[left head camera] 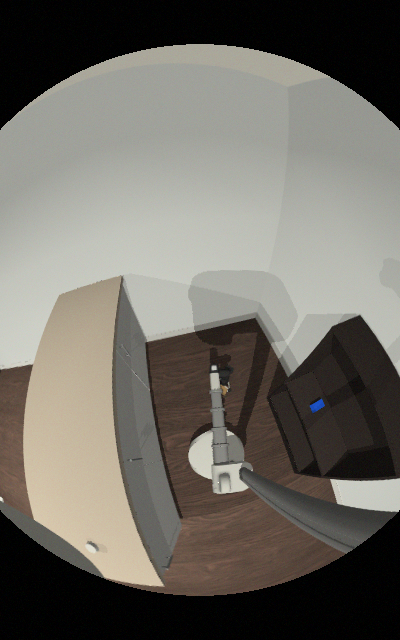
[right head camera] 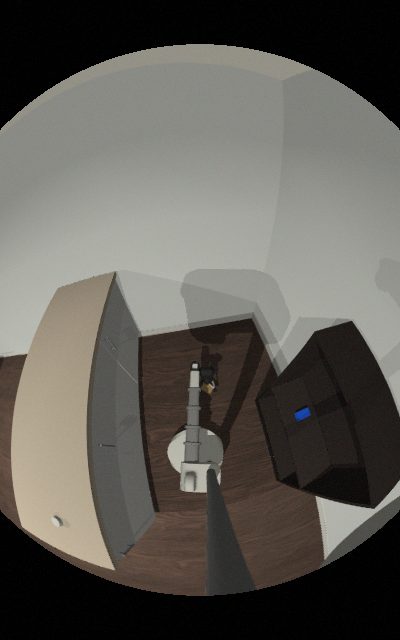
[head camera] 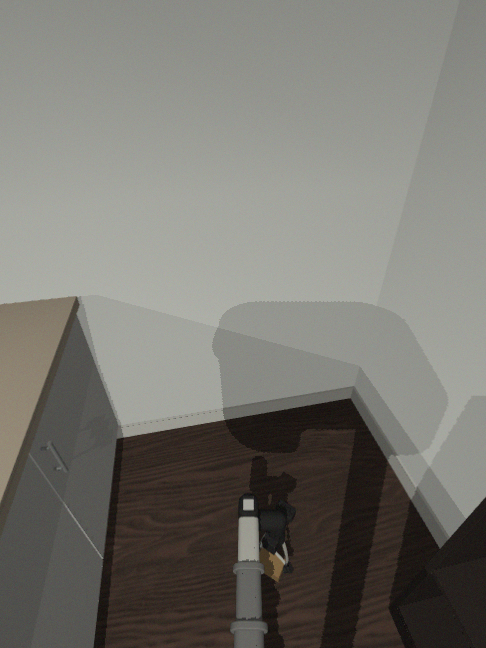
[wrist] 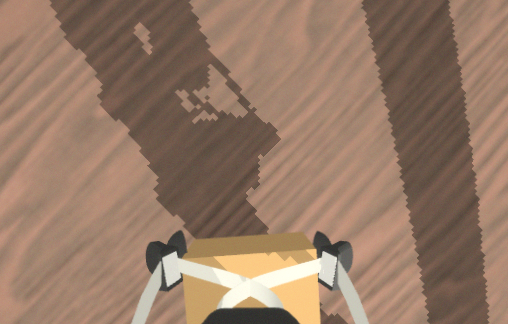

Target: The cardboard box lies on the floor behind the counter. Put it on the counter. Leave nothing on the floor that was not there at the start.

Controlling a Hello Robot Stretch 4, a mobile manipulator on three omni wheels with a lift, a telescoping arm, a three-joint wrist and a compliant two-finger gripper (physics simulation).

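Frame: origin at the robot's base, x ahead, y right, z down, level; millimetres.
Where they show: gripper, fingertip midpoint: (left head camera: 221, 387) (right head camera: 208, 386) (head camera: 272, 559) (wrist: 249, 249).
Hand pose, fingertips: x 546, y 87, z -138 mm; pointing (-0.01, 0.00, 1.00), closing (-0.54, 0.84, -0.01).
Note:
After its pixels a point has its place.
The cardboard box (head camera: 272, 566) @[x 511, y 83, z -181 mm] (left head camera: 223, 390) @[x 505, y 92, z -181 mm] (right head camera: 206, 388) @[x 514, y 74, z -181 mm] (wrist: 300, 297) @[x 509, y 104, z -181 mm] is light orange-brown and sits between the fingers of my gripper (head camera: 278, 559) @[x 546, y 87, z -138 mm] (left head camera: 226, 388) @[x 546, y 87, z -138 mm] (right head camera: 210, 385) @[x 546, y 87, z -138 mm] (wrist: 249, 249) @[x 546, y 87, z -138 mm]. The gripper is shut on it, with a fingertip pressed to each side in the wrist view. The box appears a little above the floor, its shadow reaching away from it. The lower part of the box is hidden by the gripper in the wrist view. The counter (head camera: 28, 361) @[x 785, y -624, z -883 mm] (left head camera: 70, 425) @[x 101, y -639, z -883 mm] (right head camera: 55, 400) @[x 141, y -626, z -883 mm], with a beige top and grey front, stands to the left of the arm.
A dark open furniture unit (head camera: 462, 549) @[x 437, y 550, z -548 mm] (left head camera: 382, 360) @[x 217, y 758, z -1033 mm] (right head camera: 367, 365) @[x 258, y 745, z -1033 mm] stands on the right and holds a blue block (left head camera: 317, 405) @[x 197, y 688, z -470 mm] (right head camera: 302, 414) @[x 195, y 689, z -470 mm]. A small white round object (left head camera: 91, 547) (right head camera: 57, 521) sits near the counter's near end. Walls meet in a corner beyond the gripper.

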